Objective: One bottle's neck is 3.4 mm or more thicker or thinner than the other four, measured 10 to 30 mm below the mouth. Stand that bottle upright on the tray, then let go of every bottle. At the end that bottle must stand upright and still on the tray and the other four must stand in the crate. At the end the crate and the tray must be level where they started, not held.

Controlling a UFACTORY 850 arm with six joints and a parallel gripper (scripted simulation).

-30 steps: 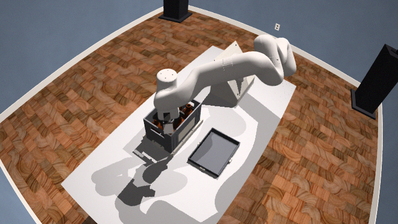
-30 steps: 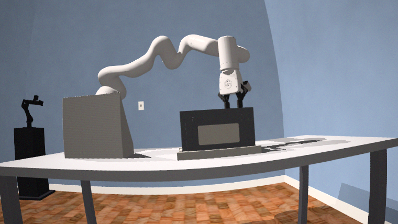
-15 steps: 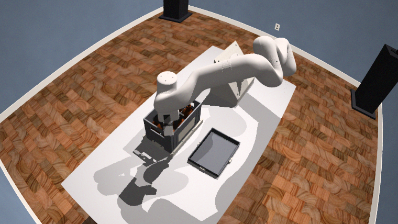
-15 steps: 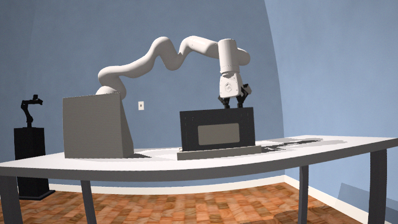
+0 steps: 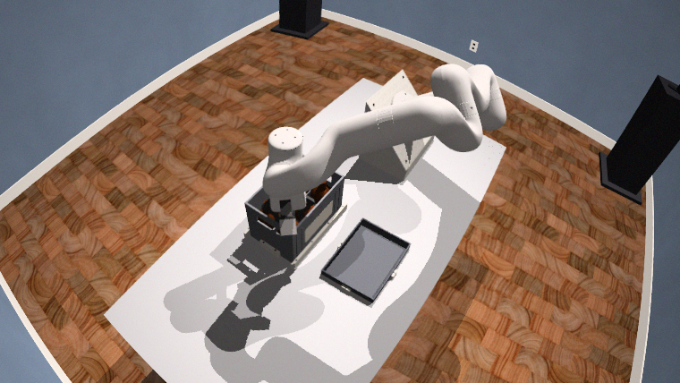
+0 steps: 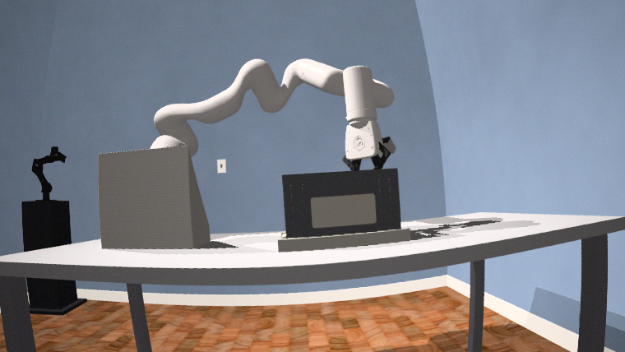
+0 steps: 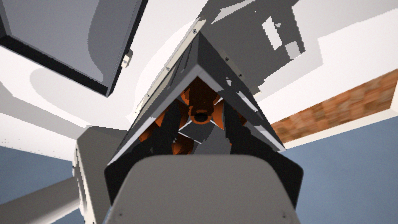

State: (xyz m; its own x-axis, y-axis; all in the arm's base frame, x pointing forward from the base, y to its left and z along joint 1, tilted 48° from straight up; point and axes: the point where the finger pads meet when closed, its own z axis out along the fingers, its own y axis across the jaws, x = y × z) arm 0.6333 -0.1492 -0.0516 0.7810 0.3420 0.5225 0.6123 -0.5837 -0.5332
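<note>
My gripper is now 80 mm above the bottle. Also, from my hand: dark grey crate: 90 mm behind, 80 mm below, 30 mm to the right; then dark tray: 240 mm to the left, 150 mm below, 70 mm behind.
</note>
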